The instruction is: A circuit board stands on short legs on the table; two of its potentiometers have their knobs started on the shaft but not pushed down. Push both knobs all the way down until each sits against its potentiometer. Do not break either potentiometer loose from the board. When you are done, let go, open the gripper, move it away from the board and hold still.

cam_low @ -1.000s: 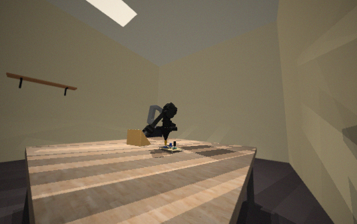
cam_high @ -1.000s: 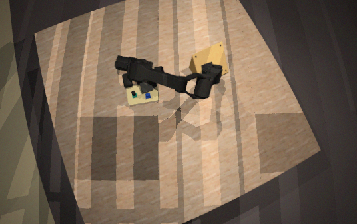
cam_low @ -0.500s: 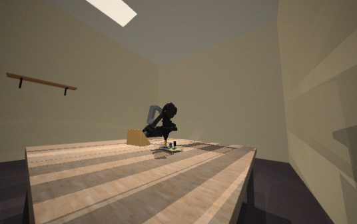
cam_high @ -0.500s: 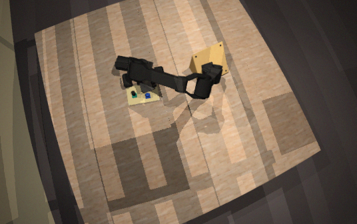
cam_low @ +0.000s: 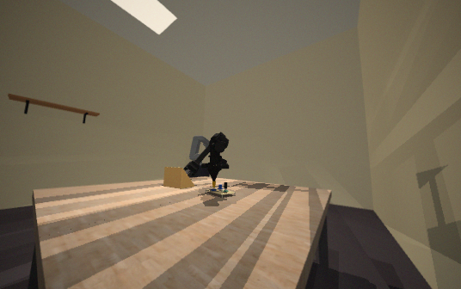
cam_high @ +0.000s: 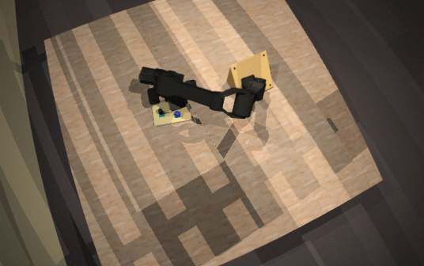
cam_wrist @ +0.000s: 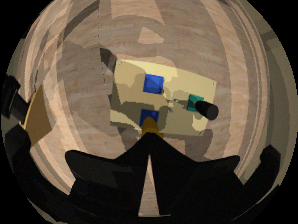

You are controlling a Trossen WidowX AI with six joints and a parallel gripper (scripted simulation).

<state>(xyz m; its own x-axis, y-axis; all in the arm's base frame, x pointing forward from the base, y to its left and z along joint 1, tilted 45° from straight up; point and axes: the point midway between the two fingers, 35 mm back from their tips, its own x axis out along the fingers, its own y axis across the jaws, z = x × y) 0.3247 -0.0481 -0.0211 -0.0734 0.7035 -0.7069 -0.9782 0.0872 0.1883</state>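
The yellow knob is 10 mm below my gripper tip.
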